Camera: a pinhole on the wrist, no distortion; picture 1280 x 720 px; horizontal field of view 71.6 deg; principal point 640.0 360.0 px. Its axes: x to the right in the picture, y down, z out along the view. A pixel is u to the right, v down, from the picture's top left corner.
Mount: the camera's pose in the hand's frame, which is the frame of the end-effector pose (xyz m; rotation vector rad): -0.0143 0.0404 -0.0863 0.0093 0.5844 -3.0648
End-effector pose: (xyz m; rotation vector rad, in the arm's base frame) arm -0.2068 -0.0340 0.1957 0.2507 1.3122 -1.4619
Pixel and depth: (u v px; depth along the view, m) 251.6 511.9 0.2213
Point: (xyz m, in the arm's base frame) -0.2462 -0.1817 0.2153
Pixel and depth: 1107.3 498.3 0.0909
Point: -0.1928 0.0051 0.2429
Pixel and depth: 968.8 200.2 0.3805
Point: -0.0394 -0.1873 0.4399
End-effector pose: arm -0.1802 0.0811 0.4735 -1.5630 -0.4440 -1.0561
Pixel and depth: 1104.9 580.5 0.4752
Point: -0.3881 0.5058 0.4206
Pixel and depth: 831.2 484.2 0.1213
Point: -0.2093 0.1158 0.4537
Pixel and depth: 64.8 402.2 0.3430
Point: -0.0567 0.2665 0.7085
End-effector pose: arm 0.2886 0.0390 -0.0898 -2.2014 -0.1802 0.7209
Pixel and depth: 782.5 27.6 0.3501
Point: 0.0657 0.1781 -0.2306
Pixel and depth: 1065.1 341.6 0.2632
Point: 0.0897 0.1296 -0.0716
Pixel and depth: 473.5 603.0 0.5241
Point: 0.1966 0.4877 -0.1019
